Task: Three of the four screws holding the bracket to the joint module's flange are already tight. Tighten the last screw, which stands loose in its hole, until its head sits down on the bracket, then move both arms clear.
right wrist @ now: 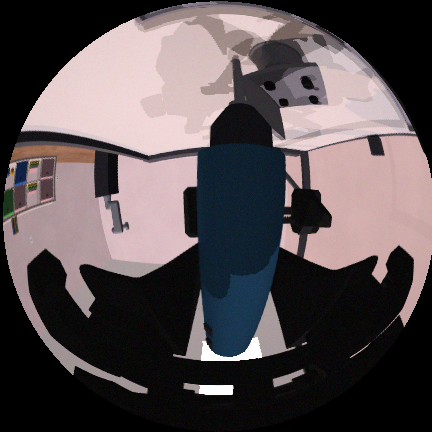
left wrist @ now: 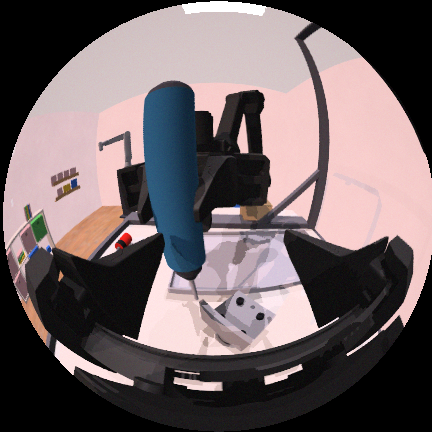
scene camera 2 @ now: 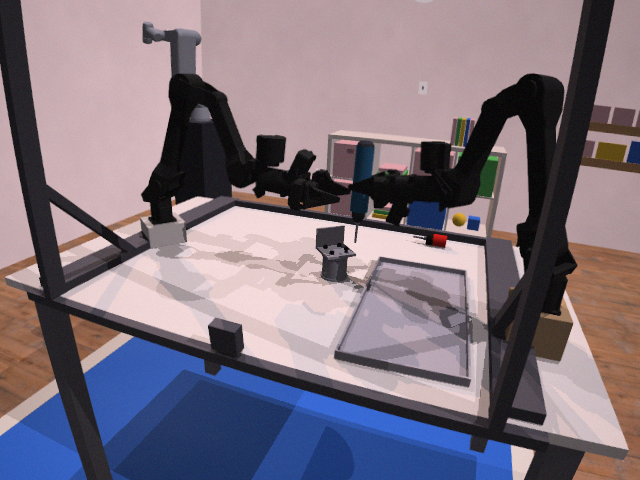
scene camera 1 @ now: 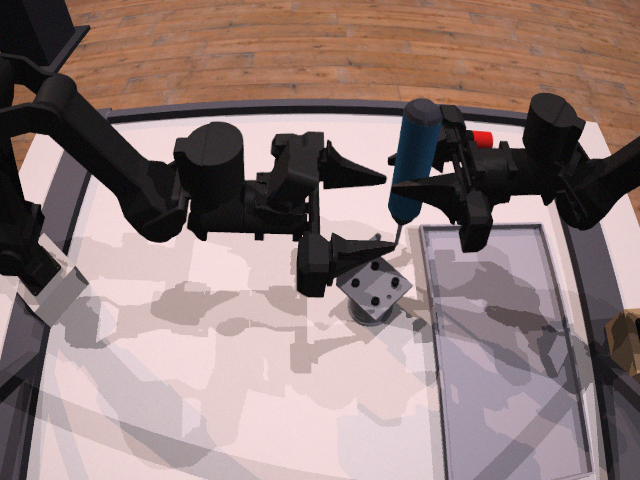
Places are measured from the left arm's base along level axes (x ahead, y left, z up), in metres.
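Where they show: left gripper, fingertip midpoint: [right wrist: 287, 222] [left wrist: 225, 237] [scene camera 2: 345, 195] [scene camera 1: 390, 211]; right gripper, fingertip midpoint: [right wrist: 233, 246] [left wrist: 165, 217] [scene camera 2: 350, 185] [scene camera 1: 389, 174]; left arm's base at its link origin: [scene camera 2: 162, 219] [scene camera 1: 38, 270].
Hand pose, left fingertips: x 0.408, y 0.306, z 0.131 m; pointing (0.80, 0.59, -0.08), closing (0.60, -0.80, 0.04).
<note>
Each offset is from my left fingertips to the top centre of the thing.
The bracket [scene camera 1: 374, 290] [scene camera 2: 338, 251] [left wrist: 243, 316] [right wrist: 292, 92] sits on the round joint module @(0.010 m ahead, 0.025 m right, 0.124 m down) [scene camera 2: 334, 269] [right wrist: 275, 54]. Black screw heads show on its plate; I cannot tell whether they all sit fully down. My right gripper [scene camera 1: 400, 175] [scene camera 2: 356, 187] [right wrist: 233, 246] is shut on the blue screwdriver @(0.002 m back, 0.047 m left, 0.120 m up) [scene camera 1: 413, 149] [scene camera 2: 363, 165] [left wrist: 172, 150] [right wrist: 240, 200], held nearly upright, its tip beyond the bracket's upright plate and touching nothing. My left gripper [scene camera 1: 390, 212] [scene camera 2: 343, 194] [left wrist: 225, 237] is open and empty, above the bracket and close to the screwdriver.
A framed tray @(0.218 m ahead, 0.023 m left, 0.172 m down) [scene camera 1: 436, 351] [scene camera 2: 403, 370] lies right of the bracket. A red-handled tool @(0.014 m back, 0.335 m left, 0.154 m down) [scene camera 1: 481, 139] [scene camera 2: 438, 240] [left wrist: 123, 241] lies at the back right. A dark cube @(0.155 m ahead, 0.355 m right, 0.131 m down) [scene camera 2: 225, 336] is at the front edge, and a tan block @(0.419 m ahead, 0.130 m left, 0.109 m down) [scene camera 2: 553, 335] at the right edge.
</note>
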